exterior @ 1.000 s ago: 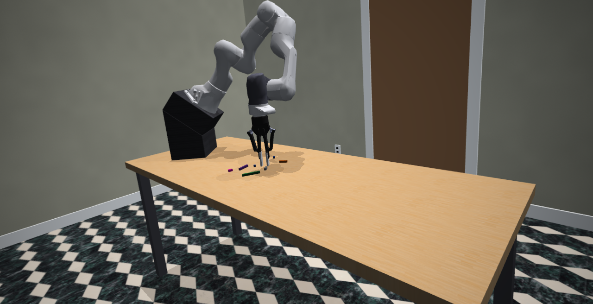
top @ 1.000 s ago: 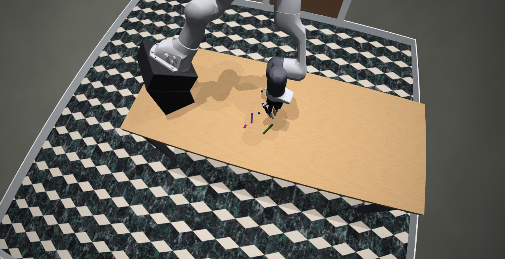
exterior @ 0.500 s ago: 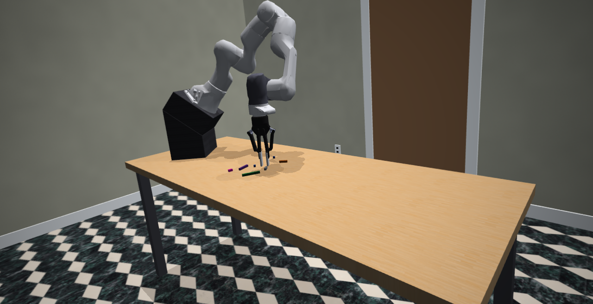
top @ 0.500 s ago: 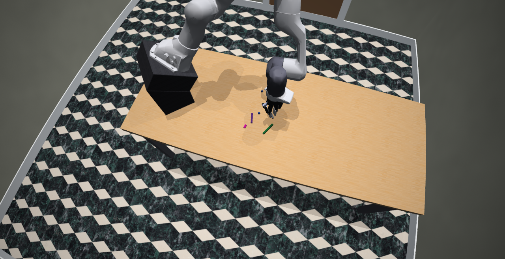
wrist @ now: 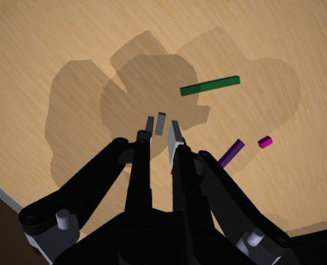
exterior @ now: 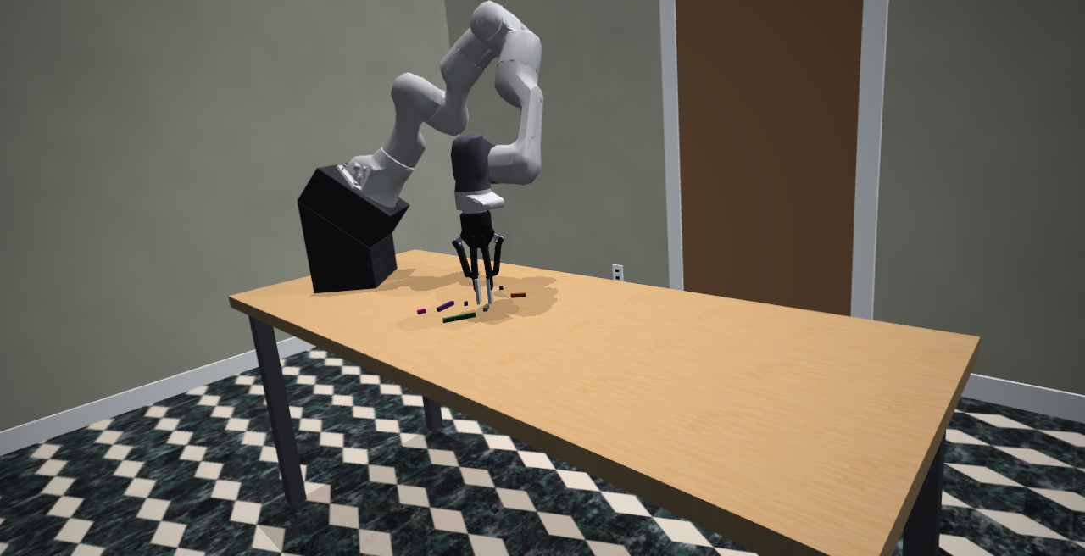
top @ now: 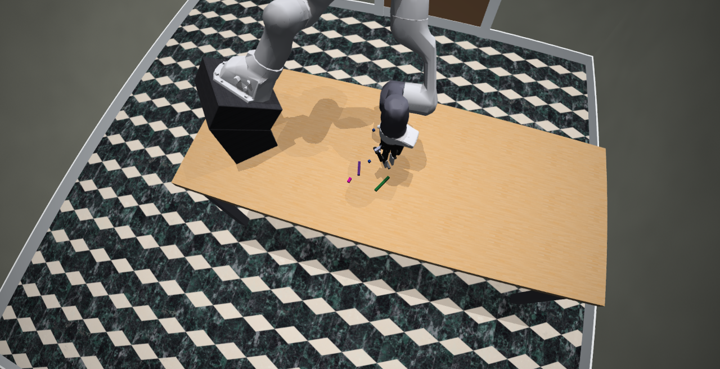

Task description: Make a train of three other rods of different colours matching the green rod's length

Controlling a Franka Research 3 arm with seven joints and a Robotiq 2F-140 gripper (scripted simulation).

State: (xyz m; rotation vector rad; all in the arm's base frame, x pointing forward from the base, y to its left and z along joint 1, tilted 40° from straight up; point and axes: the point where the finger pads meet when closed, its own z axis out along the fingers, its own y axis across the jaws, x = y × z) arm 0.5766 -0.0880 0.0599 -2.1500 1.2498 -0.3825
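Right now the grey rod is 50 mm below my hand. The rest, counted from my hand: orange rod: 120 mm to the left, 50 mm below; purple rod: 110 mm behind, 50 mm below, 40 mm to the right; green rod: 80 mm to the right, 50 mm below.
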